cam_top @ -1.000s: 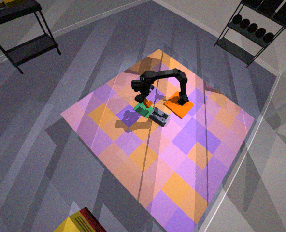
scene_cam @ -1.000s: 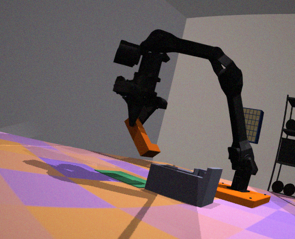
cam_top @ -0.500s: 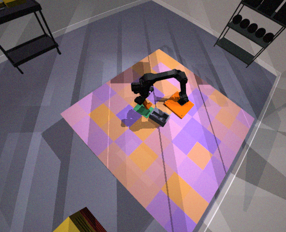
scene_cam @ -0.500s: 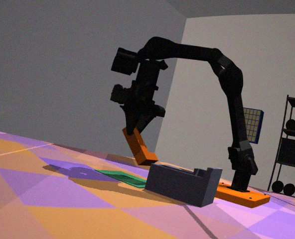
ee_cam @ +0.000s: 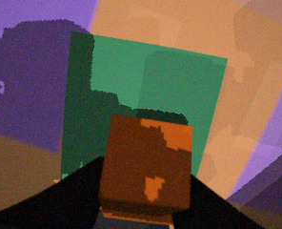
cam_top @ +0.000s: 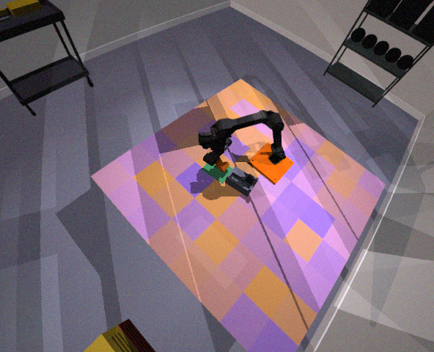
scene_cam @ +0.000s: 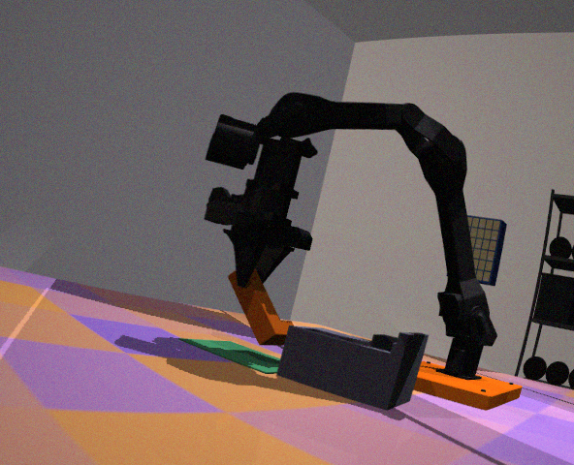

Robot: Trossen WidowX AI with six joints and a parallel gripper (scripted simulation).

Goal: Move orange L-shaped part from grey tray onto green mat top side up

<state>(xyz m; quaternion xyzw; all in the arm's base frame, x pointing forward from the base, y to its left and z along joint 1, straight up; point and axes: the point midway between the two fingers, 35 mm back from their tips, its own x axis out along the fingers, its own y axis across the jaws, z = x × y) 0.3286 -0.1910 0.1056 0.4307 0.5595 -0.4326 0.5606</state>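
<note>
Right now my gripper tip is 110 mm above the green mat, 20 mm to the right of it and 10 mm past it. Round my gripper tip: orange L-shaped part (30 mm to the left, 30 mm below, 20 mm behind).
</note>
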